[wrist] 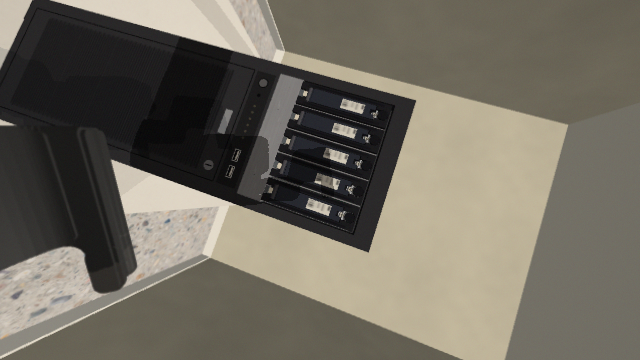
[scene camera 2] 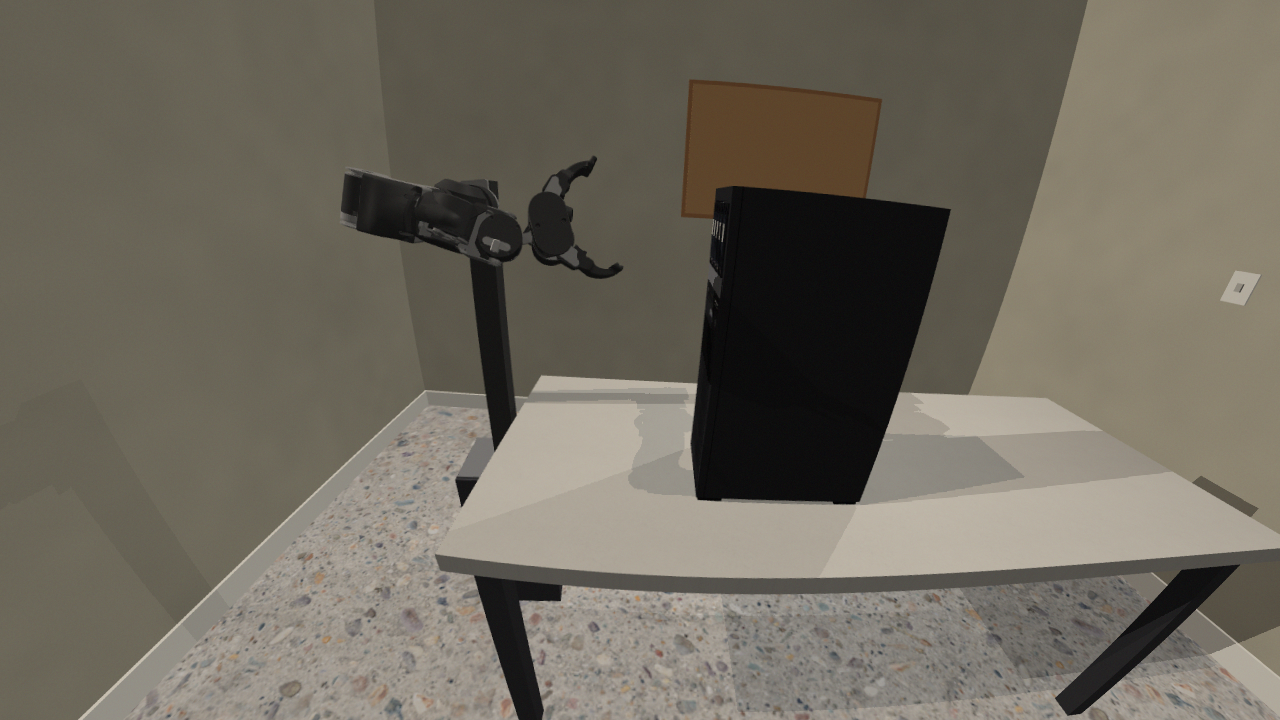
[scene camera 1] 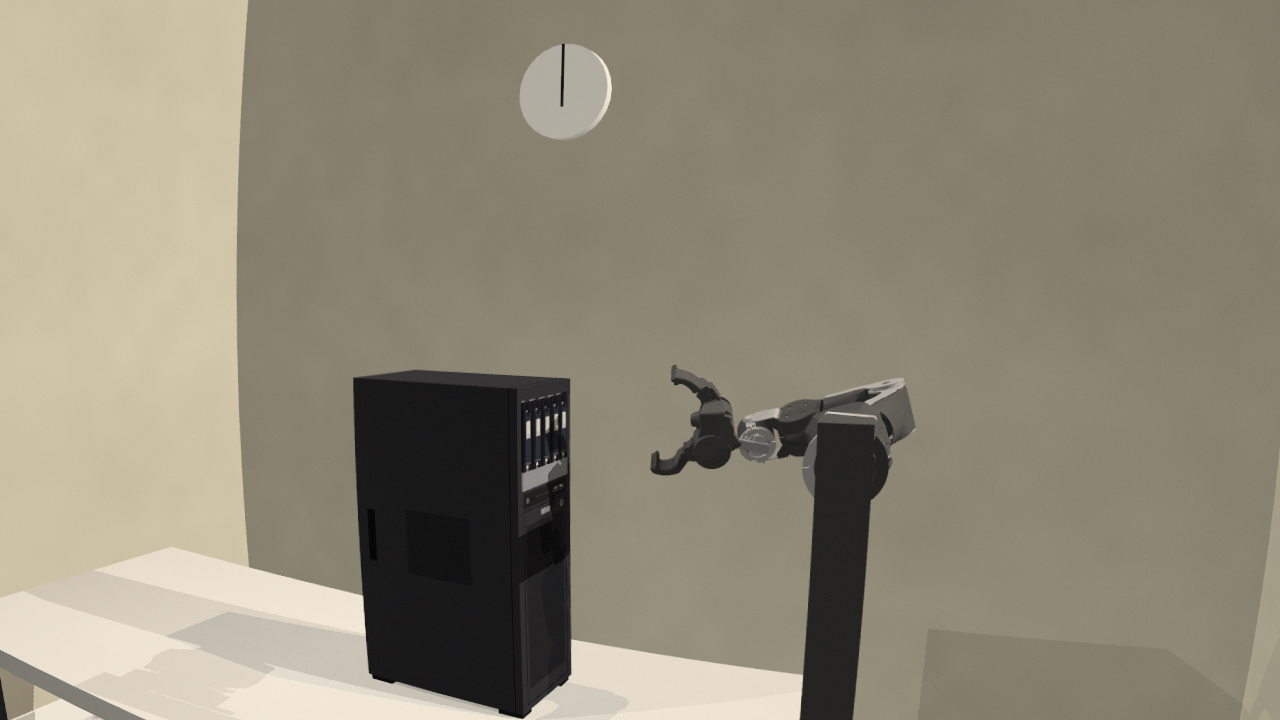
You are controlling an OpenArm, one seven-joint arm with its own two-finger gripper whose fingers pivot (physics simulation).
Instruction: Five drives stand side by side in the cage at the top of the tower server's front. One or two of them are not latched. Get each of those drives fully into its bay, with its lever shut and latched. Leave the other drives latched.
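Note:
The black tower server (scene camera 1: 438, 465) (scene camera 2: 823, 358) (wrist: 390, 175) stands upright on the table. In the wrist view its five drives, the top one in the picture (wrist: 327, 99), then the second (wrist: 317, 123), the middle one (wrist: 307, 146), the fourth (wrist: 300, 172) and the bottom one (wrist: 292, 198), sit side by side in the cage. Their fronts look level and their levers lie flat along them, all alike; whether each latch has caught is too small to tell. My gripper (scene camera 1: 664, 417) (scene camera 2: 605, 214) is wide open and empty, in front of the cage and apart from it. One finger shows at the wrist view's left.
The white table (scene camera 1: 295, 658) (scene camera 2: 751, 546) bears the server. The arm's dark post (scene camera 1: 836, 573) (scene camera 2: 494, 349) stands at the table's end, on the side of the server's front. A clock (scene camera 1: 541, 94) and a brown board (scene camera 2: 778, 143) hang on the walls. Air separates gripper and server.

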